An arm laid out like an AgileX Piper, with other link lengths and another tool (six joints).
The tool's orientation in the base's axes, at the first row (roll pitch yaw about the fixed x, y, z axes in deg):
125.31 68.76 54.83
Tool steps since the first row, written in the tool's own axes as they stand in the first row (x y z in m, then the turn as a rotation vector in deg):
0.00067 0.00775 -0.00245 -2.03 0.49 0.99
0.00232 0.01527 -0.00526 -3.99 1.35 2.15
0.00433 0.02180 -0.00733 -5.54 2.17 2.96
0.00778 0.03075 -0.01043 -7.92 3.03 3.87
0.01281 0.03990 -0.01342 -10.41 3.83 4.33
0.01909 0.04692 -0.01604 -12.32 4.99 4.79
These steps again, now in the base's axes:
0.00632 0.00467 0.00218 0.38 -1.36 1.83
0.01251 0.00989 0.00345 1.16 -2.75 3.67
0.01814 0.01425 0.00394 1.88 -3.71 5.19
0.02590 0.02068 0.00402 2.49 -4.99 7.47
0.03422 0.02754 0.00267 2.86 -5.92 9.93
0.04099 0.03381 -0.00056 3.68 -6.57 11.96

